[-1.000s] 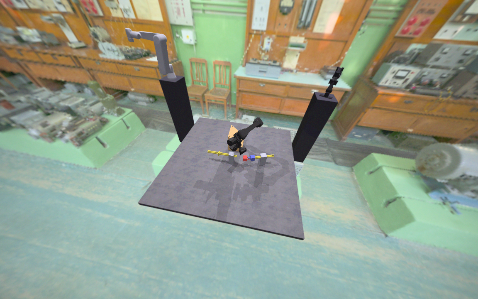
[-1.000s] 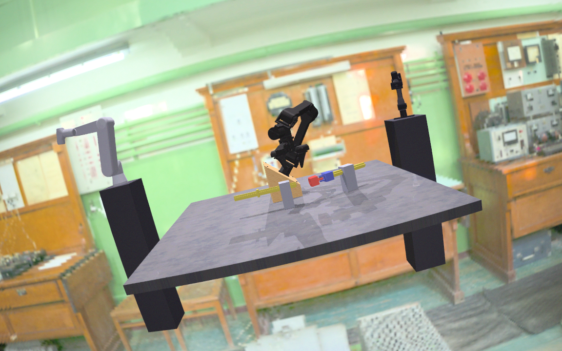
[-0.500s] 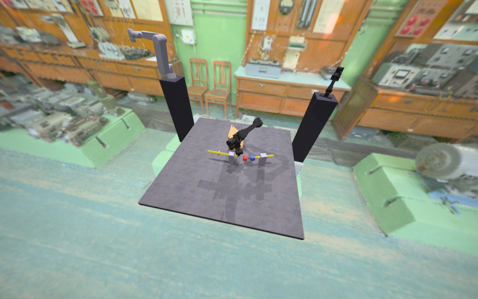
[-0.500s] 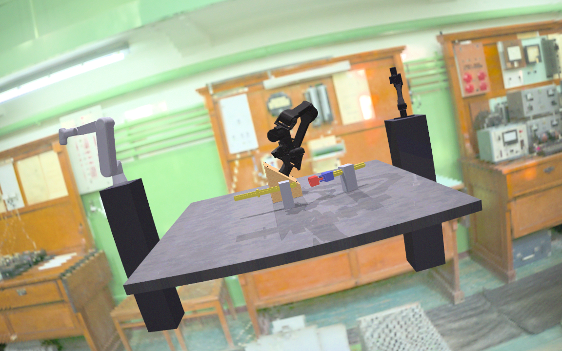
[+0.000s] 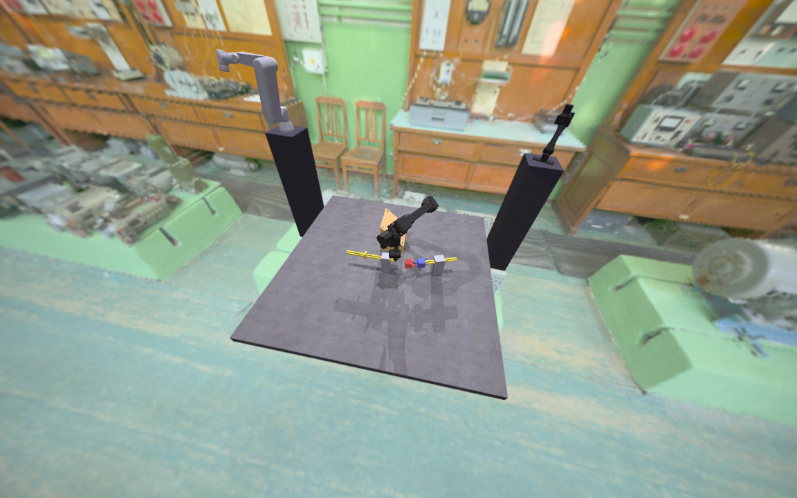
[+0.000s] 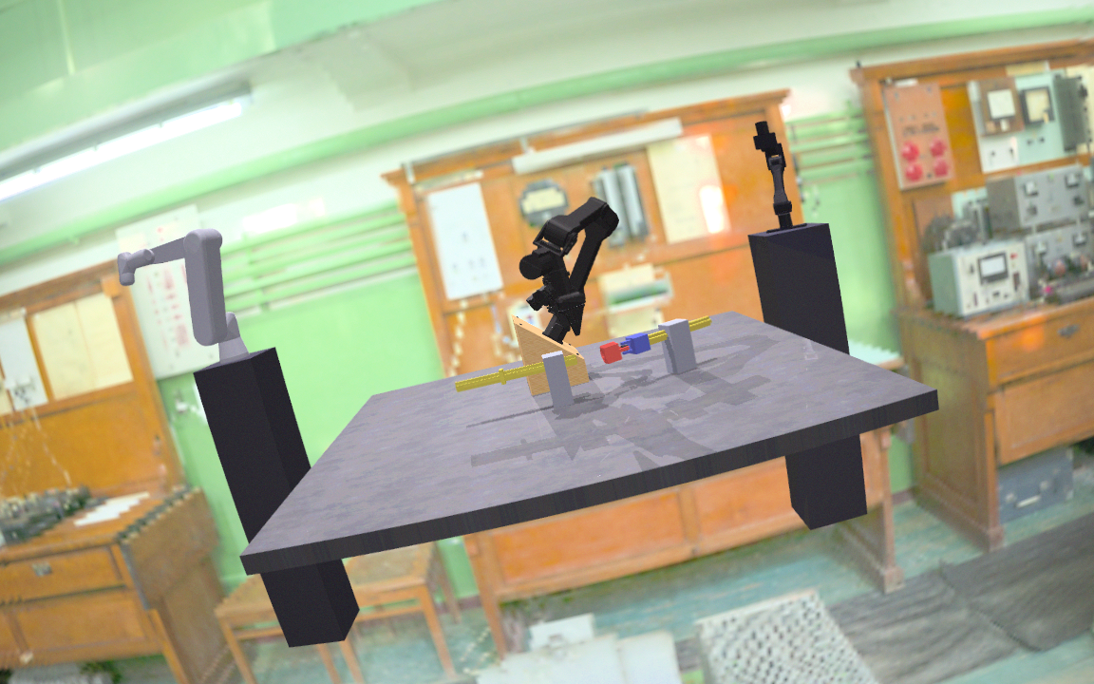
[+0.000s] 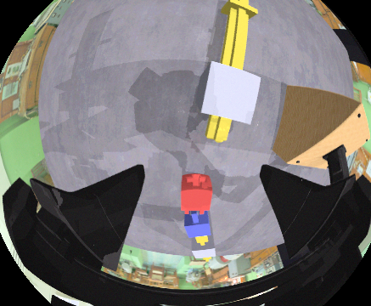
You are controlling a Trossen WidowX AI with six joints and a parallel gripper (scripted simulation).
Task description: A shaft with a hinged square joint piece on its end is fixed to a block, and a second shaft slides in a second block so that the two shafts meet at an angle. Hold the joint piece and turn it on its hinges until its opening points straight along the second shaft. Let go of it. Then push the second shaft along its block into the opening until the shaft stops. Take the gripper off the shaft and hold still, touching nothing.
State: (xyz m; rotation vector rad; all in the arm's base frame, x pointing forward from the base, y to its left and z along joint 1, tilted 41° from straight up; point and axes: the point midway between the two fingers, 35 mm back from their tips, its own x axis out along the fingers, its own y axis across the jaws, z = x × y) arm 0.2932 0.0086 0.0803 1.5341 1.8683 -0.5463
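Right now the red square joint piece is 80 mm to the left of my gripper tip, 70 mm below it and 20 mm behind it.
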